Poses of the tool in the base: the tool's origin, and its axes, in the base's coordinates. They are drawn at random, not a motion.
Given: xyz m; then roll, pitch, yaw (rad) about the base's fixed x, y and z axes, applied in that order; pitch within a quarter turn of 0, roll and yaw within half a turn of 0.
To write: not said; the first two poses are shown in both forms.
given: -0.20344 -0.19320 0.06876 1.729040 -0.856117 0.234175
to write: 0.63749 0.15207 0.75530 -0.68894 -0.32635 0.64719 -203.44 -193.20 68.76
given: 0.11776 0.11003 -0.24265 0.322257 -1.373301 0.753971
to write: 0.14304 0.13432 0.98056 -0.87569 0.47887 0.06214 117.76 110.03 -242.65
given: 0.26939 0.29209 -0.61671 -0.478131 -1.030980 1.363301
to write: 0.10588 0.50295 0.85780 -0.78750 0.56913 -0.23649 269.39 292.09 -616.71
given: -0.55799 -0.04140 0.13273 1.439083 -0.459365 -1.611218
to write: -0.03622 -0.89560 0.44338 0.14899 0.43387 0.88857 -557.99 -41.40 132.73
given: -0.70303 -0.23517 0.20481 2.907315 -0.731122 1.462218
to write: 0.08067 0.74004 0.66771 0.95016 -0.25949 0.17281 -703.03 -235.17 204.81
